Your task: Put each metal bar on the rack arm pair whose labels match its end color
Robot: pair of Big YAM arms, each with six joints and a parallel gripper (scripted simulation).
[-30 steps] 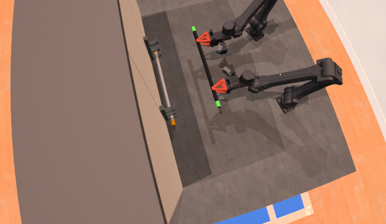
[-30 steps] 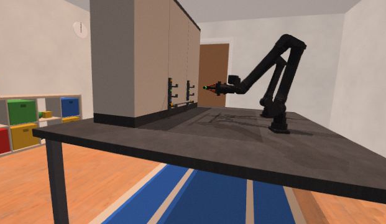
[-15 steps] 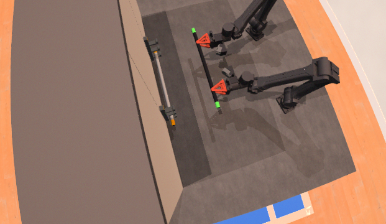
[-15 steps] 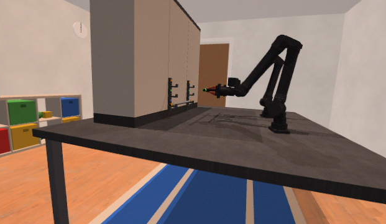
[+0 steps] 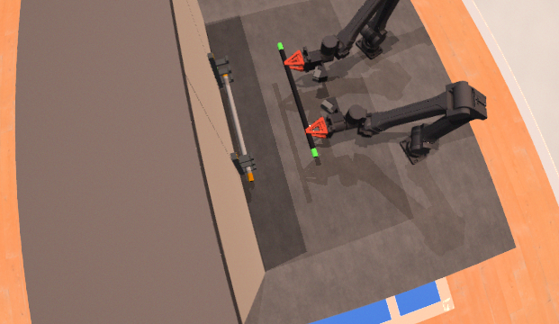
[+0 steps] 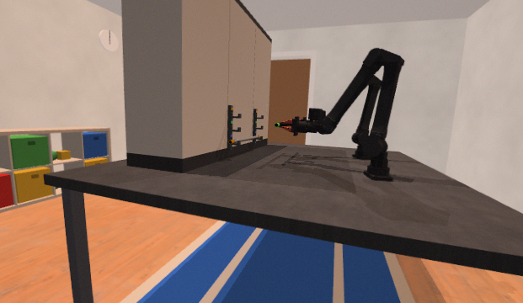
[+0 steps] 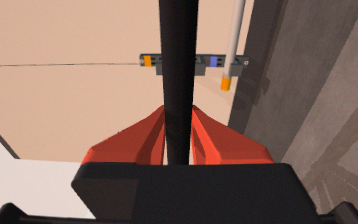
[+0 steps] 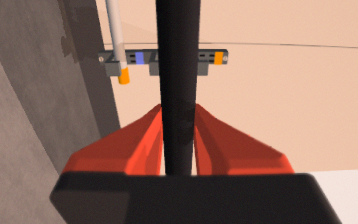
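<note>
Now: the black bar 150 mm to the right of my left hand. The rest, counted from my left hand: beige wall unit 440 mm ahead, 250 mm above, 150 mm to the right; silver bar 250 mm ahead, 150 mm to the right, 100 mm below.
</note>
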